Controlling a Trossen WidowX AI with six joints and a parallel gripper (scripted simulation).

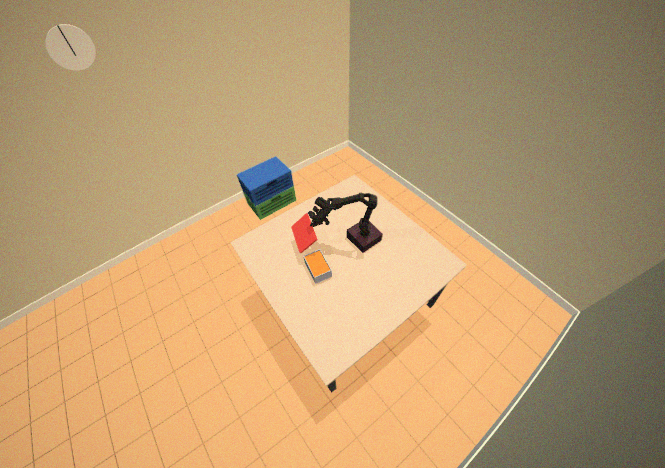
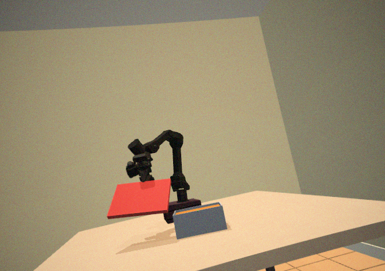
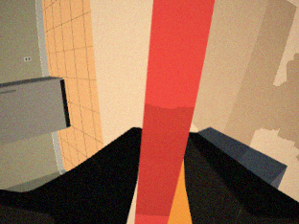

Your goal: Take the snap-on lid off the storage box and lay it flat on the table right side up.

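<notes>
Now: the red lid 60 mm ahead of my gripper tip, 20 mm to the right of it and 50 mm below it. From my gripper tip the other things lie so: grey-blue box: 100 mm ahead, 190 mm to the left, 190 mm below.
</notes>
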